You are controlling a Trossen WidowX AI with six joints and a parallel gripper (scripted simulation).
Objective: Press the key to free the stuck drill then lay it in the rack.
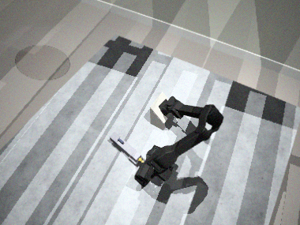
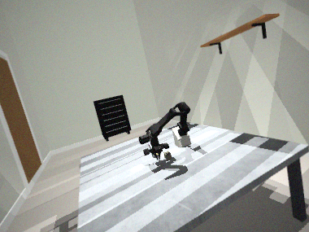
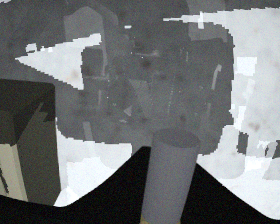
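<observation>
My gripper tip is now 4 cm to the left of the drill and 3 cm below it. Also, from my gripper tip: dark upright block: 8 cm behind, 1 cm to the right; then blue key: 21 cm to the right, 4 cm above, 2 cm behind.
</observation>
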